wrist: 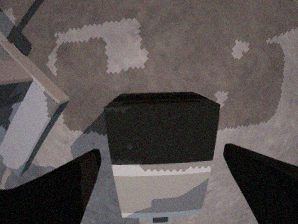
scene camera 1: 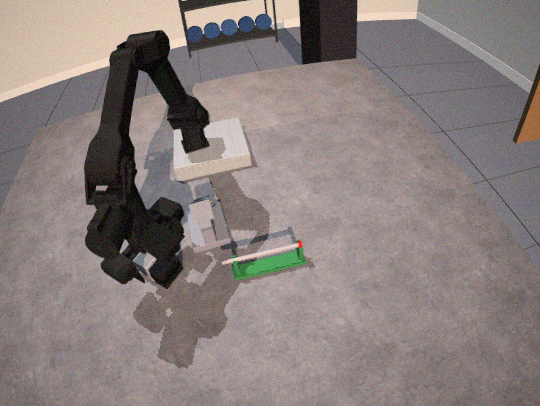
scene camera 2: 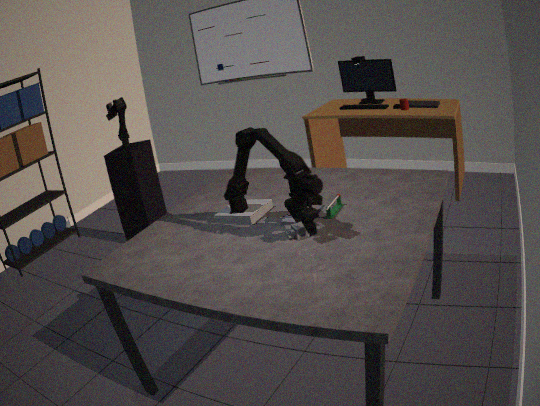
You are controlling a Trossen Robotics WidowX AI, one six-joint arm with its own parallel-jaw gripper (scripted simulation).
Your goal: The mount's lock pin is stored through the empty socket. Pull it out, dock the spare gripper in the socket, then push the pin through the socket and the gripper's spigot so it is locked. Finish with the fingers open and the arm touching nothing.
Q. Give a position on a spare gripper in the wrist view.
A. At 161, 144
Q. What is my gripper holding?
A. Nothing.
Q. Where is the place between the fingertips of my gripper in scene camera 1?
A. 156, 265
